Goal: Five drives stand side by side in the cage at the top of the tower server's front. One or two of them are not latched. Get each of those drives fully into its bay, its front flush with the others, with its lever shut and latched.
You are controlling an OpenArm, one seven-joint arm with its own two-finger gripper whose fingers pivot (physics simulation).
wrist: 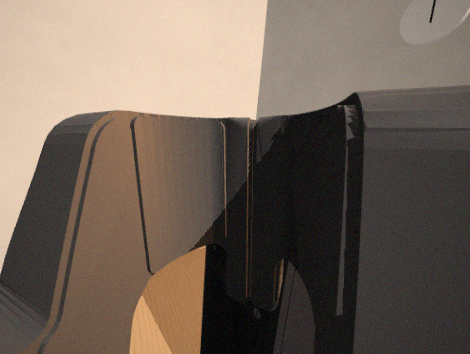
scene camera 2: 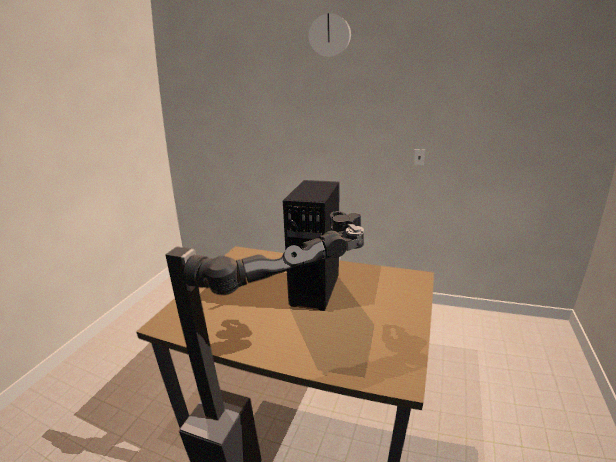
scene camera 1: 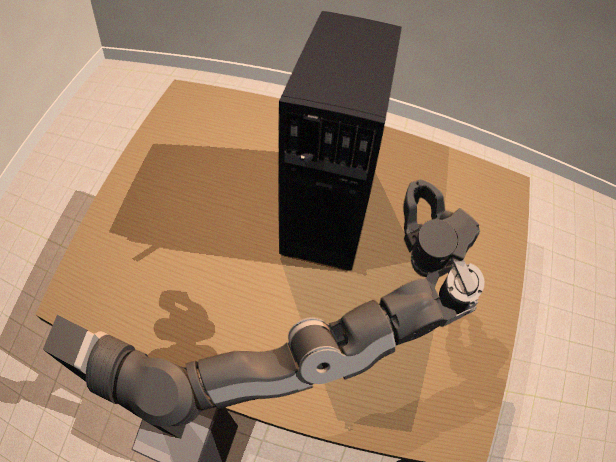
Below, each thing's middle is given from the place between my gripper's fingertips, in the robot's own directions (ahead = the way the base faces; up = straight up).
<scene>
I see my gripper 26 cm short of the black tower server (scene camera 1: 345, 72), 16 cm to the right of it and 24 cm above it.
</scene>
